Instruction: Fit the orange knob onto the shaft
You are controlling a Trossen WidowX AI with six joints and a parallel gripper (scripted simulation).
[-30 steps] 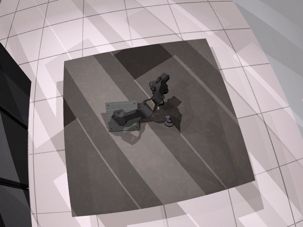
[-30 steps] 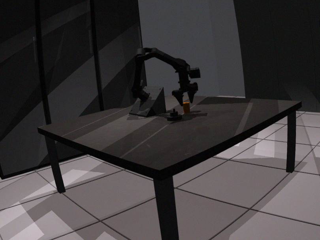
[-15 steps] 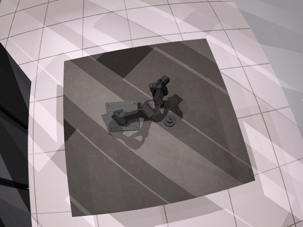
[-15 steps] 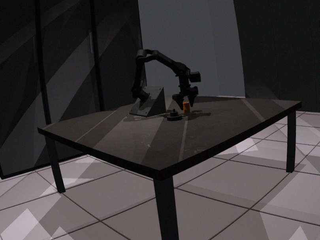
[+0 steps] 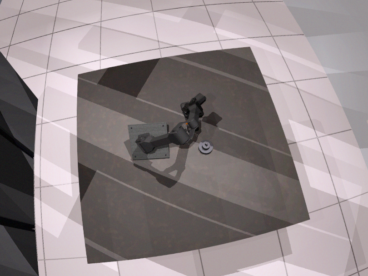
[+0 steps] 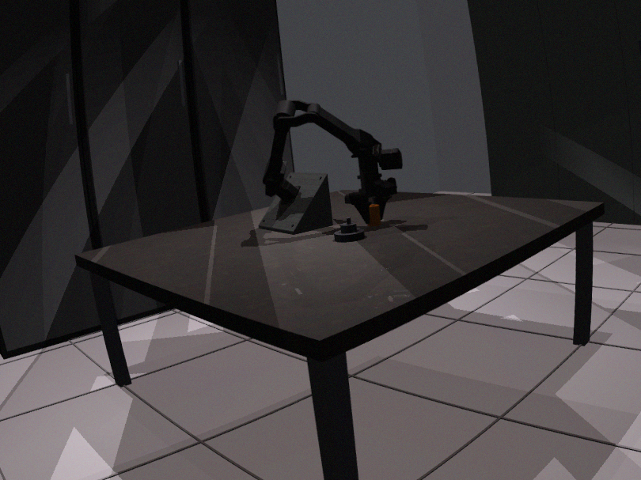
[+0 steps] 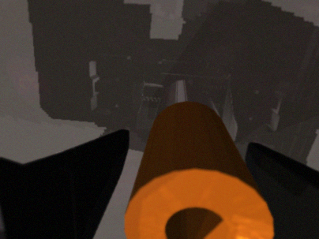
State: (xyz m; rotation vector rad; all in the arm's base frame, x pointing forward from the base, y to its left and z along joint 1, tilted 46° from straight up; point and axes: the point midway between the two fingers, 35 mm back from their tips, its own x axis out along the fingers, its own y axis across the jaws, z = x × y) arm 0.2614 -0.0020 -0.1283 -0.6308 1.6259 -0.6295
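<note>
Now: the pedestal 17 cm to the right of my gripper tip, 6 cm ahead of it and 2 cm above it. From my gripper tip the other things lie so: orange knob (2 cm above).
</note>
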